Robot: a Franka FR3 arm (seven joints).
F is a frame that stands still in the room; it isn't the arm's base.
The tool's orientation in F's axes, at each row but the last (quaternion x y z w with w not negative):
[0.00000, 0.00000, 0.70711, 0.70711]
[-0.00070, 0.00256, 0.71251, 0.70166]
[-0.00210, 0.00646, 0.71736, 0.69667]
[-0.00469, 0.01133, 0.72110, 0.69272]
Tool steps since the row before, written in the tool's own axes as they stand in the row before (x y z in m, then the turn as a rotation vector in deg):
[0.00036, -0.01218, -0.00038, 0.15, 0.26, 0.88]
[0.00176, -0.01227, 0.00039, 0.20, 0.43, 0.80]
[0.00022, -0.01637, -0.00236, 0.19, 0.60, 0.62]
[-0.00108, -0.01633, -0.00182, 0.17, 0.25, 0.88]
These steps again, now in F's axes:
[0.01218, 0.00036, -0.00038, -0.26, 0.15, 0.88]
[0.01224, 0.00195, 0.00035, -0.43, 0.20, 0.80]
[0.01634, 0.00067, -0.00247, -0.60, 0.18, 0.62]
[0.01634, -0.00047, -0.00196, -0.25, 0.18, 0.88]

